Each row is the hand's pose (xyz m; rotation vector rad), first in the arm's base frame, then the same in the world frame.
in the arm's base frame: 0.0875 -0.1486 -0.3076 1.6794 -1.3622 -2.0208
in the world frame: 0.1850 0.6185 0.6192 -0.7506 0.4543 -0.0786
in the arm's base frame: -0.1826 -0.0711 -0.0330 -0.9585 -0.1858 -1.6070
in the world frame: 0.1390 1.0067 0.6586 -1.6438 -0.1823 2.2415
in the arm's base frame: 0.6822 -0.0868 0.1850 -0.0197 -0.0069 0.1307
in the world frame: -0.5614 0.4939 0.4534 0.8956 -1.9781 -1.5451
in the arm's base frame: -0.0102 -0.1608 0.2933 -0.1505 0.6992 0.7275
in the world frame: -0.1745 1.0828 0.4581 0.5961 -1.4583 -0.8057
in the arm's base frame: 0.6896 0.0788 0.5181 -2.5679 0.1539 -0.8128
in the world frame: -0.8525 0.7163 0.5186 0.3713 1.3391 -2.2021
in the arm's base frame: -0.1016 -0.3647 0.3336 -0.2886 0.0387 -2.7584
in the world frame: -0.0826 1.1645 0.2672 -1.8213 -0.7373 0.8923
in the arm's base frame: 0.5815 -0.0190 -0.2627 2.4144 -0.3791 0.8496
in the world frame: -0.2010 0.2830 0.6554 0.0597 2.3724 -1.3522
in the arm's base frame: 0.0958 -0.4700 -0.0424 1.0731 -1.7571 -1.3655
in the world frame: 0.0899 0.7633 0.2401 -0.3990 0.8423 0.5371
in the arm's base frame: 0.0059 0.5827 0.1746 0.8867 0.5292 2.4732
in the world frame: -0.3275 1.0433 1.1944 -0.8733 -1.5137 0.8135
